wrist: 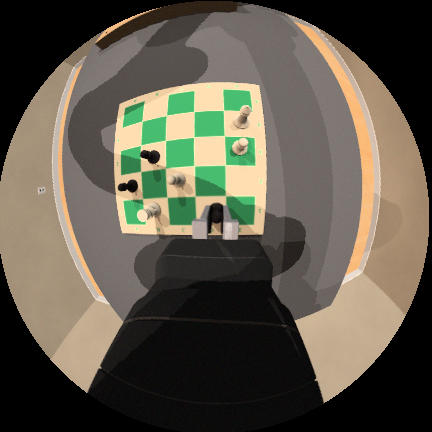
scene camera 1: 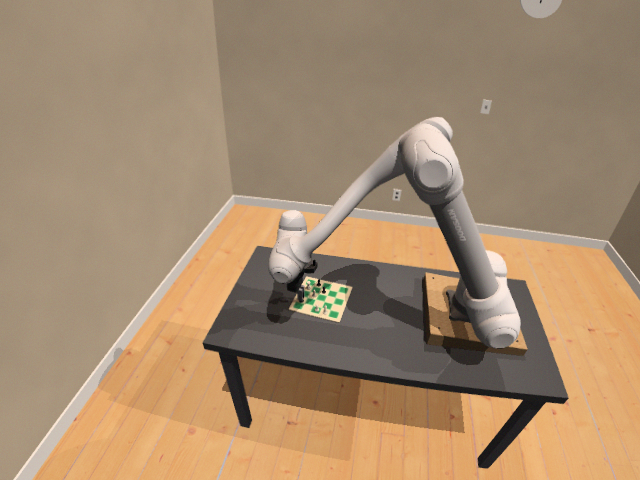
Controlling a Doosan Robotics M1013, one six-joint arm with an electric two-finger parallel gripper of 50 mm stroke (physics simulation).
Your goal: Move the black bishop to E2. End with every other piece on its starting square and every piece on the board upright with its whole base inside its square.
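Frame: origin at the arm's base, x ahead, y left, z up, level; millimetres.
Seen in the pictures: gripper, between the fingertips: [wrist: 216,213] [scene camera 1: 301,298].
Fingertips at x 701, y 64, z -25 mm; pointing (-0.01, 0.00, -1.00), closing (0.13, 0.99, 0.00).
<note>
Offsets run from my fingertips to a thing's top centre.
The black bishop @(dx -1, dy +0, dz +32 mm) [wrist: 216,212] is between my gripper's fingers over square D1 at the board's near edge; whether its base touches the board is hidden. My gripper [wrist: 216,213] [scene camera 1: 301,295] is shut on it. The green-and-cream board @(dx -81, dy -38, dz -12 mm) [wrist: 261,196] [scene camera 1: 332,318] lies on the table. E2, a cream square diagonally up and right of D1 in the wrist view, is bare. A white pawn @(dx -78, dy +38, dz +20 mm) [wrist: 240,146] stands on E3 and a taller white piece @(dx -114, dy +45, dz +32 mm) [wrist: 242,118] on E4.
A white piece @(dx -13, dy -86, dz +21 mm) [wrist: 150,212] stands on B1, a white pawn @(dx -47, dy -44, dz +20 mm) [wrist: 177,179] on C2, a black pawn @(dx -52, dy -114, dz +20 mm) [wrist: 129,186] on A2 and another black pawn @(dx -84, dy -74, dz +20 mm) [wrist: 151,156] on B3. The robot's wooden base board [scene camera 1: 434,330] is at the table's right end.
</note>
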